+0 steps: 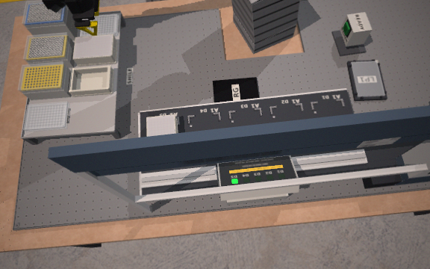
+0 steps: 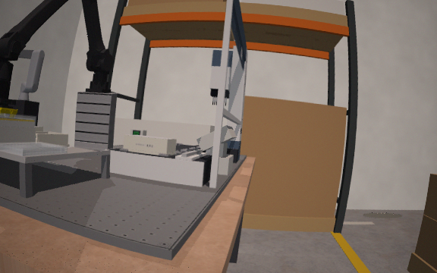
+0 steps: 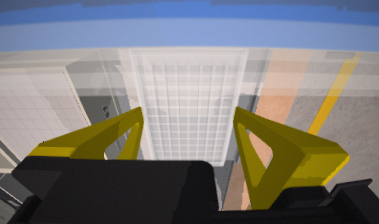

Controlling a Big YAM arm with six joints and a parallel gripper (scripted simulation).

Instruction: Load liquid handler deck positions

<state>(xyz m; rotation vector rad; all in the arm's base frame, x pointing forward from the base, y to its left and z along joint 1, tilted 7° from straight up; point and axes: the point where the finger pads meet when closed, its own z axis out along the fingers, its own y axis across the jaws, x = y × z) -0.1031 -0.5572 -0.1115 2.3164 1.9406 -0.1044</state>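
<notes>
Right now my hand is 1 cm to the right of the sample plate C15 and 1 cm above it. Also, from my hand: reservoir 22 cm ahead, 3 cm to the right, 1 cm below; then shelf 15 cm ahead, 9 cm to the right, 2 cm below; then shelf label 18 cm ahead, 8 cm below, 7 cm to the left.
</notes>
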